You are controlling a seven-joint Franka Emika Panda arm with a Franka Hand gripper.
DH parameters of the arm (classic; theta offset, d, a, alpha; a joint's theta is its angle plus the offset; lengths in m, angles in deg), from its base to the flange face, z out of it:
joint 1: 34.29 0.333 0 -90
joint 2: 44.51 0 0 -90
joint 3: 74.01 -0.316 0.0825 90
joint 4: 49.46 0 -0.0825 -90
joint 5: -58.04 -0.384 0 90
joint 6: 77.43 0 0.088 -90
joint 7: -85.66 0.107 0 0
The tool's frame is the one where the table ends.
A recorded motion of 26 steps. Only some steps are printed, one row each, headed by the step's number.
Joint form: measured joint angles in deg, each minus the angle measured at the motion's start. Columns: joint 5, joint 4, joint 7, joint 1, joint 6, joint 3, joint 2.
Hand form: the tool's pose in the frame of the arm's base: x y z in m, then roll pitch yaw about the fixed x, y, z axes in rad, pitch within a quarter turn. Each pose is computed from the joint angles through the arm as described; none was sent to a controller.
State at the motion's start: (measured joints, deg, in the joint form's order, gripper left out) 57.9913 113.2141 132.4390 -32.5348 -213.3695 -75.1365 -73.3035
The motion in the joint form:
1: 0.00 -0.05 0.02 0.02 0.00 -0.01 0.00
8: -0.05 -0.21 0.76 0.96 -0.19 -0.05 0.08
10: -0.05 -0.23 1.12 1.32 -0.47 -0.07 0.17
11: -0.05 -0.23 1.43 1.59 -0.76 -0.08 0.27
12: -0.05 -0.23 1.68 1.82 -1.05 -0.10 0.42
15: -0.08 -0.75 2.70 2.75 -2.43 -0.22 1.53
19: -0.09 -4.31 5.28 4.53 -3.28 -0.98 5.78
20: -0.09 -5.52 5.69 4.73 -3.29 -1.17 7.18
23: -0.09 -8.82 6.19 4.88 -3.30 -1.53 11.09
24: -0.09 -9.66 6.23 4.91 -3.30 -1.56 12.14
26: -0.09 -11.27 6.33 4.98 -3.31 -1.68 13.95
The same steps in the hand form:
1: 0.3457 0.0168 0.3395 -3.1209 -0.0317 -0.7692
8: 0.3466 0.0228 0.3405 -3.1168 -0.0343 -0.7658
10: 0.3471 0.0251 0.3406 -3.1140 -0.0367 -0.7655
11: 0.3475 0.0269 0.3405 -3.1114 -0.0388 -0.7661
12: 0.3479 0.0284 0.3400 -3.1094 -0.0404 -0.7662
15: 0.3527 0.0353 0.3393 -3.0984 -0.0490 -0.7664
19: 0.3721 0.0539 0.3400 -3.0963 -0.0514 -0.7675
20: 0.3785 0.0575 0.3397 -3.0987 -0.0494 -0.7677
23: 0.3965 0.0640 0.3371 -3.1062 -0.0422 -0.7667
24: 0.4012 0.0653 0.3359 -3.1087 -0.0395 -0.7660
26: 0.4100 0.0683 0.3346 -3.1108 -0.0367 -0.7641

